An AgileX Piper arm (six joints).
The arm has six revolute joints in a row. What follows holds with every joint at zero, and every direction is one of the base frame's. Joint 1 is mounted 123 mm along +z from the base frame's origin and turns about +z. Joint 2 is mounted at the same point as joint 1 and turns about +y. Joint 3 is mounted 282.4 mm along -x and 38.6 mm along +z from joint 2 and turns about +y. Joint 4 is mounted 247.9 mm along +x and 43.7 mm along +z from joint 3 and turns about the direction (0.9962, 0, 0.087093). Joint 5 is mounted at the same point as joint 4 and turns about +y. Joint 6 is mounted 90.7 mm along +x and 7.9 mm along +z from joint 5 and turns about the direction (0.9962, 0, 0.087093). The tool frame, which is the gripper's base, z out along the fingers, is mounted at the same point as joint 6; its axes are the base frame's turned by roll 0, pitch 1.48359 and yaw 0 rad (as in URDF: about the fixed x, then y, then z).
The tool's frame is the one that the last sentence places.
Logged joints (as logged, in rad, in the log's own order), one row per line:
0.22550, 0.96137, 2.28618, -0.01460, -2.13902, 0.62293
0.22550, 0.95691, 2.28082, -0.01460, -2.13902, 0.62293
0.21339, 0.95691, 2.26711, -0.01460, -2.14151, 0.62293
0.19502, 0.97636, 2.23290, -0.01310, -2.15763, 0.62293
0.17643, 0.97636, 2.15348, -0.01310, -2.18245, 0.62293
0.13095, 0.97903, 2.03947, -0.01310, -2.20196, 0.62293
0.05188, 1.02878, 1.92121, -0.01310, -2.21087, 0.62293
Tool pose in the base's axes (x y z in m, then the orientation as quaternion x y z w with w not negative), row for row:
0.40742, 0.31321, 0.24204, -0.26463, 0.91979, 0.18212, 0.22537
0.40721, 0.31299, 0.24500, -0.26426, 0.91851, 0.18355, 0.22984
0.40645, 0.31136, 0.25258, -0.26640, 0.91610, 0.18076, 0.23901
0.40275, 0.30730, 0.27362, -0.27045, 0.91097, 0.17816, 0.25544
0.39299, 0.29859, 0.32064, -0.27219, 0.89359, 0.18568, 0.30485
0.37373, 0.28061, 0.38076, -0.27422, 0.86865, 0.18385, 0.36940
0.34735, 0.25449, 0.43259, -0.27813, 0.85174, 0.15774, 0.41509
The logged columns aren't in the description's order. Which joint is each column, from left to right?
Columns, left to right: joint 4, joint 5, joint 2, joint 6, joint 3, joint 1.
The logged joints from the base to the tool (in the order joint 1, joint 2, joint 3, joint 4, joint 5, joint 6), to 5 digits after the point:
0.62293, 2.28618, -2.13902, 0.22550, 0.96137, -0.01460
0.62293, 2.28082, -2.13902, 0.22550, 0.95691, -0.01460
0.62293, 2.26711, -2.14151, 0.21339, 0.95691, -0.01460
0.62293, 2.23290, -2.15763, 0.19502, 0.97636, -0.01310
0.62293, 2.15348, -2.18245, 0.17643, 0.97636, -0.01310
0.62293, 2.03947, -2.20196, 0.13095, 0.97903, -0.01310
0.62293, 1.92121, -2.21087, 0.05188, 1.02878, -0.01310

